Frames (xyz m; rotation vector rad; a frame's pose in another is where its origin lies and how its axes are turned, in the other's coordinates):
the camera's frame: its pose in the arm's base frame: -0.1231 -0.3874 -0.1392 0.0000 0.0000 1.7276
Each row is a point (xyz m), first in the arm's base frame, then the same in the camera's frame.
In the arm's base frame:
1: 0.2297 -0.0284 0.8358
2: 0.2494 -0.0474 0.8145
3: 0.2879 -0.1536 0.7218
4: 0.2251 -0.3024 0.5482
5: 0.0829 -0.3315 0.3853
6: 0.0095 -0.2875 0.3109
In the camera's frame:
1: 0.2995 -0.4045 0.9750
2: 0.2777 -0.4210 0.9537
3: 0.1667 -0.4425 0.8610
4: 0.0296 -0.3572 0.6874
5: 0.0230 -0.2122 0.5245
6: 0.0780 -0.1466 0.4501

